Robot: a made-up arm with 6 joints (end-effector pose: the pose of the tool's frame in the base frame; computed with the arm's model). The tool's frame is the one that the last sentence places.
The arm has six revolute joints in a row. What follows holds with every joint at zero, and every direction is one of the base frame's.
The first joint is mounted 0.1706 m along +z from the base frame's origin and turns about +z.
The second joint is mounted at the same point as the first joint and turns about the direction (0.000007, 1, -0.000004).
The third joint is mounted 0.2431 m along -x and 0.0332 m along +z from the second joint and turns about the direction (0.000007, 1, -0.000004).
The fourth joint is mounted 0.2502 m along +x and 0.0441 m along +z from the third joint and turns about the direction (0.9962, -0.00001, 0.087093).
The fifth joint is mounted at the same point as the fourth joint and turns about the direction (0.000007, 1, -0.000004).
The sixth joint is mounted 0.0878 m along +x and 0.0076 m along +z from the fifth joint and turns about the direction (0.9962, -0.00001, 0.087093).
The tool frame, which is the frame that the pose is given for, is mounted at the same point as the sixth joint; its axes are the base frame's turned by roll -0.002, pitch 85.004 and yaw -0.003 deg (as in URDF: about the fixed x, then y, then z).
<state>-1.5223 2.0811 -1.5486 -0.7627 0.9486 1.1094</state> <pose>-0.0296 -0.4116 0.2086 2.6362 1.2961 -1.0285</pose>
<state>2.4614 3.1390 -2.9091 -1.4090 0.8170 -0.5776</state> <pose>-0.3916 0.3984 0.1051 -1.7109 -0.5619 -0.3653</pose>
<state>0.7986 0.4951 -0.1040 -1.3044 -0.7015 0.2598</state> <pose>0.0436 0.1233 0.2548 -1.5382 0.6093 0.4259</pose>
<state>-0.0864 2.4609 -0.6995 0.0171 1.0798 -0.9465</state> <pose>0.1238 -0.0094 0.0105 0.8264 -1.8459 -0.6794</pose>
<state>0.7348 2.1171 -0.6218 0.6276 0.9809 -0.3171</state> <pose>0.0950 0.1438 0.0570 0.5392 -2.2340 -0.2144</pose>
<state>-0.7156 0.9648 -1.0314 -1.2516 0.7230 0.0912</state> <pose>0.1173 -0.1754 0.4420 0.2679 2.0452 -1.7984</pose>
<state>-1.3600 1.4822 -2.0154 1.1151 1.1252 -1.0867</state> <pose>0.1234 -0.2352 0.5744 0.1226 1.6642 -0.5148</pose>
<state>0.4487 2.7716 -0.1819 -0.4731 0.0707 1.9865</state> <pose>-0.0214 -0.0135 0.0109 -1.1953 -2.0679 1.0993</pose>
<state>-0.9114 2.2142 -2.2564 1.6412 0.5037 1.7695</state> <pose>0.3378 -0.3665 0.4127 1.8688 -0.5787 2.2559</pose>
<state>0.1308 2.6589 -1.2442 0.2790 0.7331 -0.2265</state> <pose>0.2694 0.0518 -0.0635 0.1367 -2.6518 -0.2101</pose>
